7 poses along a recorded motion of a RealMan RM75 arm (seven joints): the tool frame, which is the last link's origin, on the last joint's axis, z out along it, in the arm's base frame.
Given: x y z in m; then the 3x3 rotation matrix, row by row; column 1 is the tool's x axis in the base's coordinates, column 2 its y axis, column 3 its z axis. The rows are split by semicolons.
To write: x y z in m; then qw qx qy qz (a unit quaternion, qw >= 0). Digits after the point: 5 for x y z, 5 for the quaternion.
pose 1, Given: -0.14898 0.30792 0.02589; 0.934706 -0.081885 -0.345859; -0.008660 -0.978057 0.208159; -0.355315 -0.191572 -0.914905
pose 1, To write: -0.14898 0.30792 0.02589 0.10216 -0.97822 0.02314 0.17920
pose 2, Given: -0.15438 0.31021 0.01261; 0.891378 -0.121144 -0.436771; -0.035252 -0.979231 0.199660; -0.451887 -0.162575 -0.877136
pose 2, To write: -0.15438 0.31021 0.01261 0.09356 -0.96795 0.04039 0.22952
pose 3, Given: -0.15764 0.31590 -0.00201; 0.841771 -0.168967 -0.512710; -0.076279 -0.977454 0.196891; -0.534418 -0.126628 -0.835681
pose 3, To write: -0.15764 0.31590 -0.00201 0.08461 -0.95589 0.06414 0.27386
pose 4, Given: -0.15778 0.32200 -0.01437; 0.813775 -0.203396 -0.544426; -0.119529 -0.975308 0.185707; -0.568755 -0.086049 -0.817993
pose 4, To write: -0.15778 0.32200 -0.01437 0.07154 -0.94962 0.08501 0.29306
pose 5, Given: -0.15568 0.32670 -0.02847; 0.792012 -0.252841 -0.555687; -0.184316 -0.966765 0.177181; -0.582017 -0.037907 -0.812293
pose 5, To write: -0.15568 0.32670 -0.02847 0.05691 -0.94486 0.11567 0.30102
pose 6, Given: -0.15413 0.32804 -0.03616; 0.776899 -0.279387 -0.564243; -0.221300 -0.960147 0.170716; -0.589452 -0.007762 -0.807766
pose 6, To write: -0.15413 0.32804 -0.03616 0.04740 -0.94138 0.13297 0.30638
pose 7, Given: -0.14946 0.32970 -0.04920; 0.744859 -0.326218 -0.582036; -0.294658 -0.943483 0.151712; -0.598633 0.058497 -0.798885
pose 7, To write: -0.14946 0.32970 -0.04920 0.02496 -0.93371 0.16624 0.31612
